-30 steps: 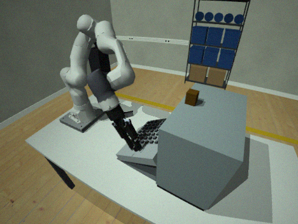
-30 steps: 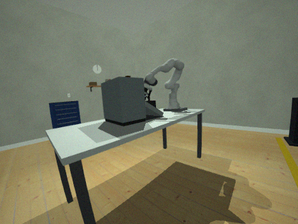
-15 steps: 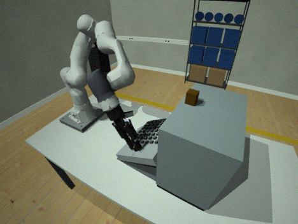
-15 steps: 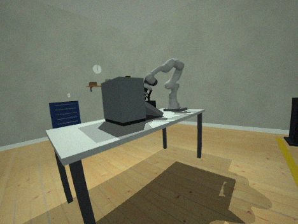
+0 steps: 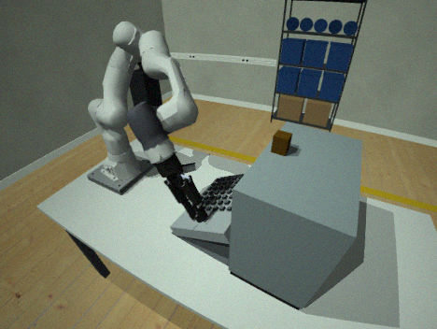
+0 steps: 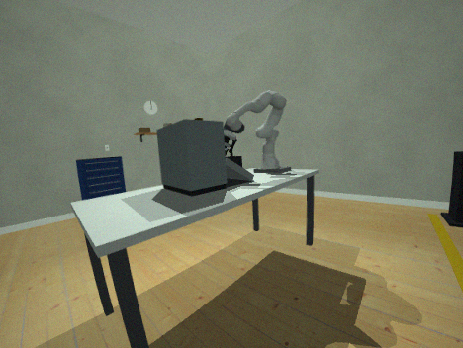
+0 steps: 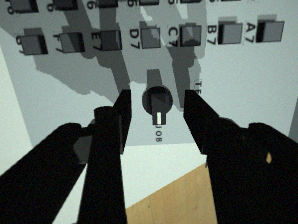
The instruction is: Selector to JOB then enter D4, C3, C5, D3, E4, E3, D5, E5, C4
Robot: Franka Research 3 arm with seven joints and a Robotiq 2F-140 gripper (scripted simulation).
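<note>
My gripper is now 1 cm short of the selector knob, 1 cm to the left of it and 2 cm above it. From my hand the other things lie so: key (6 cm ahead, 15 cm to the left, 1 cm below).
</note>
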